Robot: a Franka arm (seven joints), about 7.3 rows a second.
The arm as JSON. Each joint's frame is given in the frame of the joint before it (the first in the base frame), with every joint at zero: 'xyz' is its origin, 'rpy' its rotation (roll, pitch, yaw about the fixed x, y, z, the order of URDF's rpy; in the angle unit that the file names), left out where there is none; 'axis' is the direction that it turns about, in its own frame. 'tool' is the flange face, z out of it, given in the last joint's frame.
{
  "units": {
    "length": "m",
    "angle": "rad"
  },
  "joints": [
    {
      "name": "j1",
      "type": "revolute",
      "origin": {
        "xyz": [
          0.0,
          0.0,
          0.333
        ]
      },
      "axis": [
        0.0,
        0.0,
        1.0
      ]
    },
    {
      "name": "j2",
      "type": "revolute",
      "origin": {
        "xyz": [
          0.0,
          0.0,
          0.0
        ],
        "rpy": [
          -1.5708,
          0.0,
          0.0
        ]
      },
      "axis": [
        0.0,
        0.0,
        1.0
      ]
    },
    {
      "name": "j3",
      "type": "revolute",
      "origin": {
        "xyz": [
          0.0,
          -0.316,
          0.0
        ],
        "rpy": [
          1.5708,
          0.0,
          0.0
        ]
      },
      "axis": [
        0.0,
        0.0,
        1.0
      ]
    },
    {
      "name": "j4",
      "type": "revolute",
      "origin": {
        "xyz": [
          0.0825,
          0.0,
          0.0
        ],
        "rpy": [
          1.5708,
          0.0,
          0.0
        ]
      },
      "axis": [
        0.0,
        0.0,
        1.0
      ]
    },
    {
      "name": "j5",
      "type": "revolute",
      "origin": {
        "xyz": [
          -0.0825,
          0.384,
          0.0
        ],
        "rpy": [
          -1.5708,
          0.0,
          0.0
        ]
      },
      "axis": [
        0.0,
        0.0,
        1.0
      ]
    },
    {
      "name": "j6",
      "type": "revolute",
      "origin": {
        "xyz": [
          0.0,
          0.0,
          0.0
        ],
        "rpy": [
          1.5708,
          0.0,
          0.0
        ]
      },
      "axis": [
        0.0,
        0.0,
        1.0
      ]
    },
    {
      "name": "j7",
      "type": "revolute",
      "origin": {
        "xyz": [
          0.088,
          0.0,
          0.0
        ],
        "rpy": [
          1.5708,
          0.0,
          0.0
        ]
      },
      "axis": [
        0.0,
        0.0,
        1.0
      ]
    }
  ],
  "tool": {
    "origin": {
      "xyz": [
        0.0,
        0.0,
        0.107
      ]
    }
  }
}
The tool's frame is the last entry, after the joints.
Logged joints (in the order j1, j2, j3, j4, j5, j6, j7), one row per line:
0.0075, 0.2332, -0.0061, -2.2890, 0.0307, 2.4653, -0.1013
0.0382, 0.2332, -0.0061, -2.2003, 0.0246, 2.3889, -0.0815
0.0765, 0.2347, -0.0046, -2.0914, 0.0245, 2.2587, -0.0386
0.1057, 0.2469, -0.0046, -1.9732, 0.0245, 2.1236, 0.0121
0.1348, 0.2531, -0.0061, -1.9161, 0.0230, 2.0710, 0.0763
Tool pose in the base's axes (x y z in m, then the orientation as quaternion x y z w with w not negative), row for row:
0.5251, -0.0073, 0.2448, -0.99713, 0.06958, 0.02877, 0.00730
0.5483, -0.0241, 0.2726, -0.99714, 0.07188, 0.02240, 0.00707
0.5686, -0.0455, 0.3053, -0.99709, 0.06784, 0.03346, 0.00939
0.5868, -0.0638, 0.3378, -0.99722, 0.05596, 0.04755, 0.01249
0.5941, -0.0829, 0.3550, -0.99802, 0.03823, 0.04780, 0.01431
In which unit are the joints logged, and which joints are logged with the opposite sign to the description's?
The joints are logged in radians. Opposite sign: j1, j7.
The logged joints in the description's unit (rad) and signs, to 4 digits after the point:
-0.0075, 0.2332, -0.0061, -2.2890, 0.0307, 2.4653, 0.1013
-0.0382, 0.2332, -0.0061, -2.2003, 0.0246, 2.3889, 0.0815
-0.0765, 0.2347, -0.0046, -2.0914, 0.0245, 2.2587, 0.0386
-0.1057, 0.2469, -0.0046, -1.9732, 0.0245, 2.1236, -0.0121
-0.1348, 0.2531, -0.0061, -1.9161, 0.0230, 2.0710, -0.0763

